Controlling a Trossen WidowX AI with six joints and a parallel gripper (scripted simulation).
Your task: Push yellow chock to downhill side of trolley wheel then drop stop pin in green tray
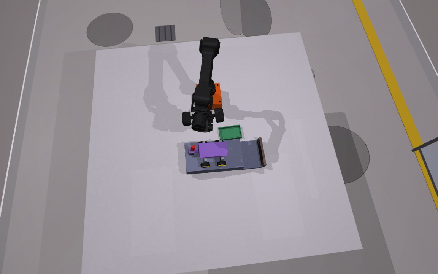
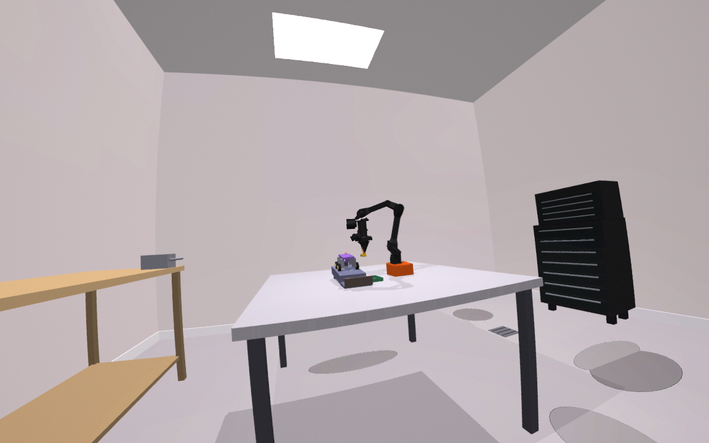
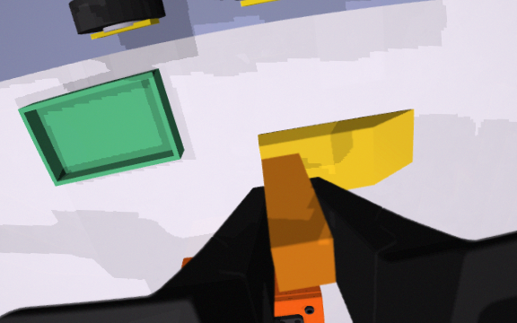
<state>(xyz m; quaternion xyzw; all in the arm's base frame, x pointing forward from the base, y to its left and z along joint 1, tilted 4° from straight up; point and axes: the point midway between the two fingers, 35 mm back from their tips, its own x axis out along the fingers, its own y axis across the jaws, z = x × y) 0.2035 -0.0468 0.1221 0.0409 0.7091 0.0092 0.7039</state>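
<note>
My gripper tip is 110 mm short of the red-headed stop pin, 70 mm to the left of it and 40 mm above it. Round my gripper tip: grey ramp 130 mm ahead, 30 mm to the left, 120 mm below; purple trolley 130 mm ahead, 20 mm to the left, 60 mm below; yellow chock 20 mm to the right, 10 mm below.
</note>
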